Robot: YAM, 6 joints.
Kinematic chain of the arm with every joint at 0, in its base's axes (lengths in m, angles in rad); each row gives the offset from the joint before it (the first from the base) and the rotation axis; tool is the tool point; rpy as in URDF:
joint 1: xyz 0 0 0.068 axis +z
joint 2: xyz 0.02 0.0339 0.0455 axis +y
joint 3: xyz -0.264 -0.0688 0 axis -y
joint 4: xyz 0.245 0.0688 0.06 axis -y
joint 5: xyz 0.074 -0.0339 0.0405 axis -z
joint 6: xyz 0.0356 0 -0.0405 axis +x
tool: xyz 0 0 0 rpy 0 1.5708 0
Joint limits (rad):
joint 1: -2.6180..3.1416
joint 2: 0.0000..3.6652
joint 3: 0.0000..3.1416
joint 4: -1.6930..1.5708
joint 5: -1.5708..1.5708
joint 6: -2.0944..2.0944
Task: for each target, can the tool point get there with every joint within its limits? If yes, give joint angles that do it. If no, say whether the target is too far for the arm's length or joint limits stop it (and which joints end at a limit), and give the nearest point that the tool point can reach.
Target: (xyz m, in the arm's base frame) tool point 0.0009 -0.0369 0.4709
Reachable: yes | joints -1.7339 0.5782 1.3741 -0.8320 -0.1954 -0.6537
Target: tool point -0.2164 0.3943 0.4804
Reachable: yes | joints -1.1168 0.3614 2.4428 0.0030 0.6516 0.5392
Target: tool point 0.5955 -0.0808 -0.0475
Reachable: yes | joints -0.0878 3.3282 2.8824 -0.2401 0.9185 -1.1061
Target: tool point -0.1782 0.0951 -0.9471
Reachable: no: too far | nearest point -0.2033 0.1085 -0.3799 | short by 0.568 m
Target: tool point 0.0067 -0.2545 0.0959
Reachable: yes | joints -1.6809 1.9404 0.8610 -0.8854 -1.3339 1.6962
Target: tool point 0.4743 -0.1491 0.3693
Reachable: yes | joints -0.3733 2.3427 2.5810 -0.8683 -1.2836 0.9045
